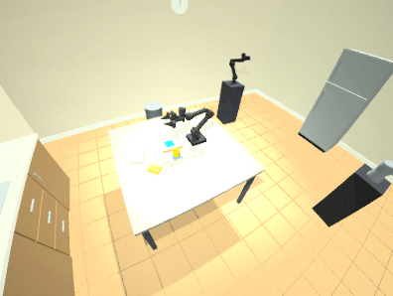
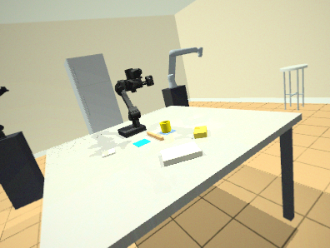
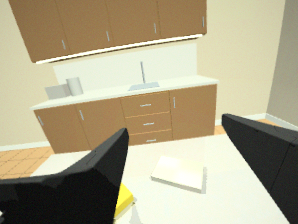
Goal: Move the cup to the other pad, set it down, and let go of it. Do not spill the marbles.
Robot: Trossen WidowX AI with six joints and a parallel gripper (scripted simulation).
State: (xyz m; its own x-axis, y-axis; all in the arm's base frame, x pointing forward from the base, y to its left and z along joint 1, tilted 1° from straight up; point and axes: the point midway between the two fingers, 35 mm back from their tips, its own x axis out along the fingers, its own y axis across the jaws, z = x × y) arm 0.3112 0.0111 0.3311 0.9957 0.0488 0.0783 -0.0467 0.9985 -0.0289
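The yellow cup is 33 cm below my gripper tip, 10 cm to the left of it and 10 cm behind it. From my gripper tip the other things lie so: orange marble: 35 cm below, 12 cm to the left, 9 cm behind; wooden stick: 37 cm below, 8 cm behind, 1 cm to the left; cyan pad: 38 cm below, 9 cm to the right, 8 cm behind.
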